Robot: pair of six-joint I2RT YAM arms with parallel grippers.
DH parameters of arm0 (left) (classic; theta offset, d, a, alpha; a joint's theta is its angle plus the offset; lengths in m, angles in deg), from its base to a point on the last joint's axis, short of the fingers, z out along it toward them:
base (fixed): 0 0 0 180
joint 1: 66.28 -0.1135 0.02 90
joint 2: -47.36 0 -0.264 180
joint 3: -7.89 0 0.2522 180
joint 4: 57.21 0 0.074 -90
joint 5: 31.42 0 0 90
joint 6: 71.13 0.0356 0 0
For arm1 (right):
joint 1: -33.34 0.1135 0.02 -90
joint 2: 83.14 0 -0.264 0
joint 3: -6.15 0 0.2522 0
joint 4: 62.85 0 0.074 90
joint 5: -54.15 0 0 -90
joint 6: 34.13 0.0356 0 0
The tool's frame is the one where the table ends.
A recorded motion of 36 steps. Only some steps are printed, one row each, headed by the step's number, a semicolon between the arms.
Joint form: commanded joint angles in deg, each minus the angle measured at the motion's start. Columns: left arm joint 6, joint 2, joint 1, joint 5, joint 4, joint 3; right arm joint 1, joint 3, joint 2, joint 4, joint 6, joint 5.
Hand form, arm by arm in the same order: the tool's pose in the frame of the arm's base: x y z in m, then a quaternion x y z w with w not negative. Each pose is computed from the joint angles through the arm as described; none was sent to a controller.
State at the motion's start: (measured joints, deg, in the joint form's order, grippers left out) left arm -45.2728 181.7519 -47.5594 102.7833 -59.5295 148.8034; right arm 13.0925 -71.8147 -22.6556 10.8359 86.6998 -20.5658
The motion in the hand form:
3: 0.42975 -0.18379 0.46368 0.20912 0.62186 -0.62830 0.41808; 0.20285 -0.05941 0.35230 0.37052 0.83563 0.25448 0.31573
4: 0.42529 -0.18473 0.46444 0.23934 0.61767 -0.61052 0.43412; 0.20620 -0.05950 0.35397 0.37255 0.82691 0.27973 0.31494
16: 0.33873 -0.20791 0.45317 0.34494 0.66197 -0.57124 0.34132; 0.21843 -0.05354 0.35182 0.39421 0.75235 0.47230 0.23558
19: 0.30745 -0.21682 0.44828 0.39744 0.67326 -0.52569 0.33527; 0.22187 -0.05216 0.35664 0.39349 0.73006 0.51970 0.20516
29: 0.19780 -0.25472 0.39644 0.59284 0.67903 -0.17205 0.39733; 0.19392 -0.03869 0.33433 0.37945 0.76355 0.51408 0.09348
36: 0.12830 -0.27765 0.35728 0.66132 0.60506 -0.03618 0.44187; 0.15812 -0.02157 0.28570 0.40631 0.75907 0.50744 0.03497
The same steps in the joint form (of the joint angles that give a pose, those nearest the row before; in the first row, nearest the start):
3: 14.99 -17.38 0.88 10.35 9.90 -2.44; -0.23 -4.26 2.79 -6.73 6.43 10.17
4: 20.49 -18.19 1.14 11.07 11.75 -2.87; -0.32 -4.44 3.23 -8.05 8.35 12.72
16: 43.52 -32.25 8.42 14.69 38.97 -14.91; -0.31 -1.54 4.11 -17.03 26.63 33.03
19: 56.33 -35.33 12.02 10.91 51.27 -15.79; -0.23 -1.89 4.64 -19.40 32.25 38.57
29: 90.40 -48.24 32.29 -33.69 62.42 -34.14; 0.12 -1.02 3.94 1.59 18.59 43.35
36: 98.22 -54.58 47.79 -55.51 52.30 -49.35; 1.52 13.20 -4.67 2.48 19.62 43.16

